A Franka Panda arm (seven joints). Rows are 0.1 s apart.
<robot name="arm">
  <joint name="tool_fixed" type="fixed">
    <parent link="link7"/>
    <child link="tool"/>
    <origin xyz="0 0 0.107" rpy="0 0 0"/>
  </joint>
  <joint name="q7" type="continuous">
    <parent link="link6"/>
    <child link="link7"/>
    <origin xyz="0.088 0 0" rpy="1.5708 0 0"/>
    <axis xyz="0 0 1"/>
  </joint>
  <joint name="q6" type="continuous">
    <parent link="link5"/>
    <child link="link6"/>
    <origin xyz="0 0 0" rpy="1.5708 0 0"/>
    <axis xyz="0 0 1"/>
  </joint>
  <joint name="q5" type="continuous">
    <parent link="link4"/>
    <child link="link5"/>
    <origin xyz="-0.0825 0.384 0" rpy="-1.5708 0 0"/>
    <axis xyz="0 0 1"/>
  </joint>
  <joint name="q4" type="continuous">
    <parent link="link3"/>
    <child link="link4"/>
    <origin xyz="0.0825 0 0" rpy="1.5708 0 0"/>
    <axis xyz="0 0 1"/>
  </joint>
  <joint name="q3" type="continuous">
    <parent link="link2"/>
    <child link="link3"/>
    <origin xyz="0 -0.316 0" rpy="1.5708 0 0"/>
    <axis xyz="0 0 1"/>
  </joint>
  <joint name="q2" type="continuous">
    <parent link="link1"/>
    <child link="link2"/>
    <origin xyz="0 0 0" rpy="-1.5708 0 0"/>
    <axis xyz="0 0 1"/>
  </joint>
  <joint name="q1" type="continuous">
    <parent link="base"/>
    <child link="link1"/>
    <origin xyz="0 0 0.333" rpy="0 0 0"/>
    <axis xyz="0 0 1"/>
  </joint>
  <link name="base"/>
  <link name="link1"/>
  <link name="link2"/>
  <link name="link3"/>
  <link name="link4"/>
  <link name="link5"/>
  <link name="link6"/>
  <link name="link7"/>
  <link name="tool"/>
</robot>
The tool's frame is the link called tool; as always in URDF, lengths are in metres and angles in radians. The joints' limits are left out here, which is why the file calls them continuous.
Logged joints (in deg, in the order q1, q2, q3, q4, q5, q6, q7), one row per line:
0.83, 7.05, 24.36, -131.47, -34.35, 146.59, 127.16
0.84, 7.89, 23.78, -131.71, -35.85, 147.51, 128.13
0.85, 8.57, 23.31, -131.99, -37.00, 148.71, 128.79
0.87, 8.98, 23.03, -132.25, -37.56, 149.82, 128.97
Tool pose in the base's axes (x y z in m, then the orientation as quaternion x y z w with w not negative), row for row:
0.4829, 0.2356, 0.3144, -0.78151, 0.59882, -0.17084, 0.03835
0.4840, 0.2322, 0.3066, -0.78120, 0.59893, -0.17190, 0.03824
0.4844, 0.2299, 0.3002, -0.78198, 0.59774, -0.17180, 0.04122
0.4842, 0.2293, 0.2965, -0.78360, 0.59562, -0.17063, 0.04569
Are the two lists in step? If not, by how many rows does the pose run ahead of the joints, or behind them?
They are in step.
